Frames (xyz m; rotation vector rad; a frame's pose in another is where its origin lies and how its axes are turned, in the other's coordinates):
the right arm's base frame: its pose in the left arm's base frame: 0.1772 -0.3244 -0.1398 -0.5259 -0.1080 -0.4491
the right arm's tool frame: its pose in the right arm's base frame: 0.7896 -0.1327 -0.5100 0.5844 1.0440 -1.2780
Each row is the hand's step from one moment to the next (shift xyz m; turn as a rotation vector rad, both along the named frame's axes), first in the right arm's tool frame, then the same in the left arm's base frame.
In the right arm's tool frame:
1: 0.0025 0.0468 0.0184 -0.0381 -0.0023 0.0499
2: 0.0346 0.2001 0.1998 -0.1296 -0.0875 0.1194
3: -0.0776 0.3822 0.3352 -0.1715 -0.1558 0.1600
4: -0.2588 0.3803 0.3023 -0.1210 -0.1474 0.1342
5: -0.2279 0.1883 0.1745 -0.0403 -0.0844 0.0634
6: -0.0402 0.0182 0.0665 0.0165 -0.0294 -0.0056
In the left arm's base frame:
1: 0.0424 -0.0248 0.0109 0.0032 0.0043 0.0626
2: 0.1634 -0.1900 0.1354 -0.0606 0.0635 0.1761
3: 0.3551 -0.2235 0.2974 -0.1187 0.0941 0.2374
4: 0.4050 -0.0608 0.3678 -0.1217 0.0653 0.1879
5: 0.2249 0.0362 0.2569 -0.0762 0.0215 0.0806
6: 0.0218 -0.0086 0.0763 -0.0321 -0.0020 -0.0116

